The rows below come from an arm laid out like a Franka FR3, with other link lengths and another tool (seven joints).
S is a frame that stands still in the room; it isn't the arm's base.
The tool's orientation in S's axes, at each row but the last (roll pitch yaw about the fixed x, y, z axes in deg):
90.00, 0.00, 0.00
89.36, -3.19, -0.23
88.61, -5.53, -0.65
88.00, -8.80, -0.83
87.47, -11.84, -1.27
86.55, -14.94, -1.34
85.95, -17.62, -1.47
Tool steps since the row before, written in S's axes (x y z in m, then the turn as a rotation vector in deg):
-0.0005, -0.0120, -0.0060, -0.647, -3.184, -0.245
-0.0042, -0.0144, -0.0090, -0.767, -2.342, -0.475
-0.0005, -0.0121, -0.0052, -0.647, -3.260, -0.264
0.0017, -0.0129, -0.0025, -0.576, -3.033, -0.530
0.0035, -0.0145, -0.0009, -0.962, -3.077, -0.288
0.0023, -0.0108, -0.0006, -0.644, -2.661, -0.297
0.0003, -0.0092, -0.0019, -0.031, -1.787, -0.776
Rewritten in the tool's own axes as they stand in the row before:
-0.0005, -0.0060, 0.0120, -0.647, -0.245, 3.184
-0.0046, -0.0089, 0.0143, -0.783, -0.458, 2.340
-0.0009, -0.0054, 0.0120, -0.633, -0.283, 3.261
0.0015, -0.0032, 0.0128, -0.607, -0.548, 3.024
0.0036, -0.0023, 0.0143, -0.934, -0.235, 3.090
0.0023, -0.0019, 0.0106, -0.639, -0.298, 2.662
-0.0001, -0.0026, 0.0090, -0.221, -0.868, 1.730

